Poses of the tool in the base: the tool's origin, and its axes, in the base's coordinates. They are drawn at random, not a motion.
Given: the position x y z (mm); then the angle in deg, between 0 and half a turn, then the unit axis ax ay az.
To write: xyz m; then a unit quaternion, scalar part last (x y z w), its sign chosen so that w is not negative. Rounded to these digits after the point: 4 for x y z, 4 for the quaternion.
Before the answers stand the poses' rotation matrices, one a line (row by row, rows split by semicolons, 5 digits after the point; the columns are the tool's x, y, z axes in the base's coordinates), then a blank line. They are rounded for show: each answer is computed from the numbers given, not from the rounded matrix.
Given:
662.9 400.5 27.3 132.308 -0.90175 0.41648 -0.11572
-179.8 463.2 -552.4 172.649 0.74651 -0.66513 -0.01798
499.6 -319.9 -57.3 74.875 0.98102 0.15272 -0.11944
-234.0 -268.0 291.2 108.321 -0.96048 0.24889 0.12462
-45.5 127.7 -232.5 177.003 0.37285 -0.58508 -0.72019
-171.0 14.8 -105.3 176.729 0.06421 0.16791 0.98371
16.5 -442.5 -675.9 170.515 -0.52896 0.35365 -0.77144
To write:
0.68738 -0.54278 0.48259; -0.71394 -0.38290 0.58624; -0.13341 -0.74751 -0.65071
0.11819 -0.98667 -0.11184; -0.99127 -0.11062 -0.07169; 0.05837 0.11933 -0.99114
0.97222 0.22603 0.06083; -0.00457 0.27816 -0.96052; -0.23403 0.93356 0.27147
0.89817 -0.43250 0.07895; -0.19590 -0.23292 0.95256; -0.39359 -0.87103 -0.29393
-0.72079 -0.39834 -0.56726; -0.47365 -0.31447 0.82266; -0.50608 0.86165 0.03800
-0.99013 -0.03458 0.13581; 0.07767 -0.94203 0.32642; 0.11664 0.33374 0.93542
-0.43055 -0.24445 0.86883; -0.49871 -0.73790 -0.45475; 0.75228 -0.62908 0.19579

0.6629 0.4005 0.0273 -0.8248 0.3809 -0.1058 0.4043
-0.1798 0.4632 -0.5524 0.7450 -0.6638 -0.0179 0.0641
0.4996 -0.3199 -0.0573 0.5964 0.0928 -0.0726 0.7940
-0.2340 -0.2680 0.2912 -0.7786 0.2018 0.1010 0.5855
-0.0455 0.1277 -0.2325 0.3727 -0.5849 -0.7199 0.0262
-0.1710 0.0148 -0.1053 0.0642 0.1678 0.9833 0.0285
0.0165 -0.4425 -0.6759 -0.5272 0.3524 -0.7688 0.0827

